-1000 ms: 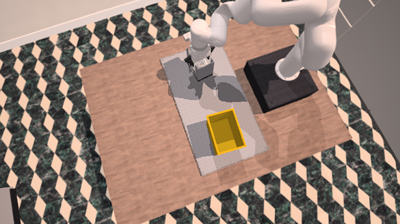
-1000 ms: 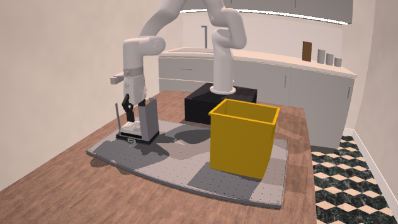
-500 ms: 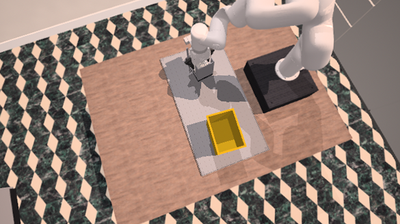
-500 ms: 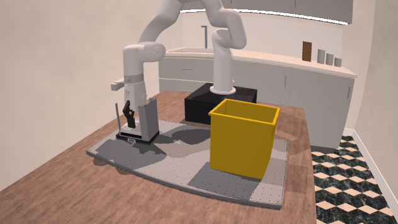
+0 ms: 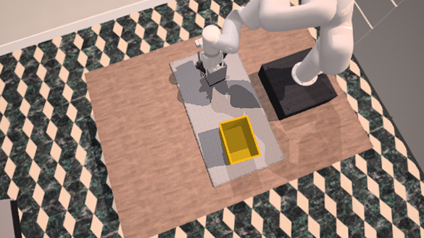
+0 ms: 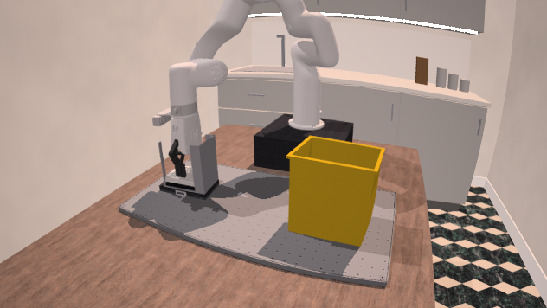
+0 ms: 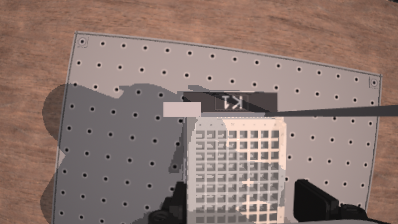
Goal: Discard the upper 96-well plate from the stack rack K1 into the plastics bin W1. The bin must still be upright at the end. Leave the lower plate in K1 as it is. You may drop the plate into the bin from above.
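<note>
Right now my hand is 3 cm above the white 96-well plate. The rest, counted from my hand: thin post (6 cm ahead, 5 cm to the right, 2 cm above); black plate (4 cm below); grey side wall (2 cm behind, 6 cm to the left, 2 cm above).
</note>
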